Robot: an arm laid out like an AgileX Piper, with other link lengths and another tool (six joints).
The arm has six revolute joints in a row. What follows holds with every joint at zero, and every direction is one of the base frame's.
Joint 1 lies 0.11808 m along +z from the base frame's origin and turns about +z.
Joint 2 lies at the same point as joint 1 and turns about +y.
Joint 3 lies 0.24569 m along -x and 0.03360 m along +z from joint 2 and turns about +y.
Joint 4 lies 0.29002 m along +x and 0.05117 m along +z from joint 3 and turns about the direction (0.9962, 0, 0.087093).
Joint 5 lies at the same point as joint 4 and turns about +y.
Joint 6 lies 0.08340 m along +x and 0.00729 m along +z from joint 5 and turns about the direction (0.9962, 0, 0.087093).
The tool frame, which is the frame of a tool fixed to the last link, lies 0.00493 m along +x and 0.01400 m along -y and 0.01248 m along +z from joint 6; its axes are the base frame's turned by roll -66.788, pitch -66.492 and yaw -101.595 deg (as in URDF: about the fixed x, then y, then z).
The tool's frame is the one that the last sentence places.
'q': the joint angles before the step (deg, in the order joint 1, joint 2, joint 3, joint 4, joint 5, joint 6). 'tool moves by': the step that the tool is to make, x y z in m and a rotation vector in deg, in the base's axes. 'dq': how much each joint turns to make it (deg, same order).
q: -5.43, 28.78, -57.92, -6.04, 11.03, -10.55
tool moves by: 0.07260, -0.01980, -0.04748, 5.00, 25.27, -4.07
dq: -3.46, 10.97, -0.55, 1.24, 15.33, 0.02
